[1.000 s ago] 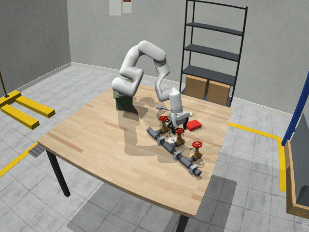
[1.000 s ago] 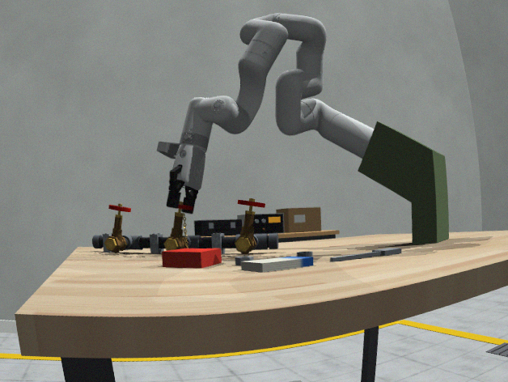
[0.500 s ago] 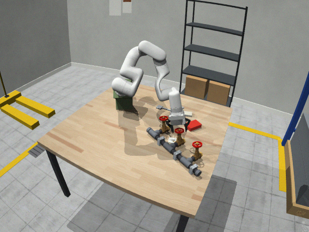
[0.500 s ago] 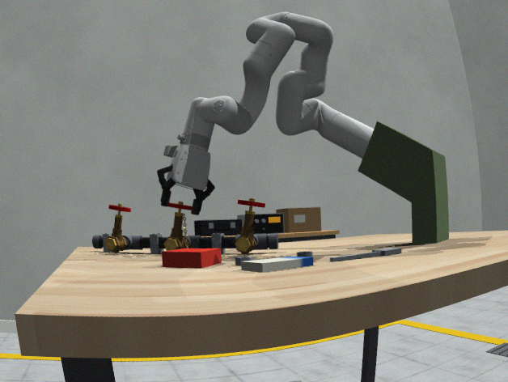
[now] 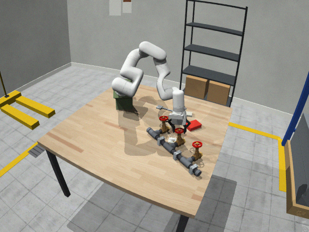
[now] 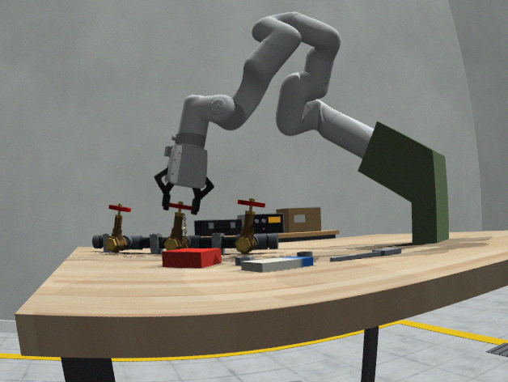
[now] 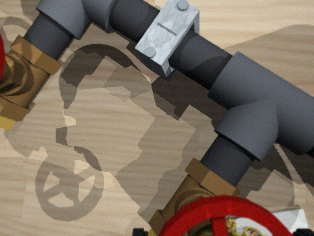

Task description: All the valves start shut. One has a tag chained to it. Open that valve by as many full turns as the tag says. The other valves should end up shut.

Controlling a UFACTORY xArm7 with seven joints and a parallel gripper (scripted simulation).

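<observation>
Now: the white tag 120 mm below my hand, 50 mm behind it and 40 mm to the left of it. The rest, counted from my hand: red block (250 mm to the left, 110 mm below, 110 mm ahead); grey wrench (470 mm to the left, 160 mm behind, 120 mm below); blue flat tool (420 mm to the left, 120 mm below, 40 mm ahead).
</observation>
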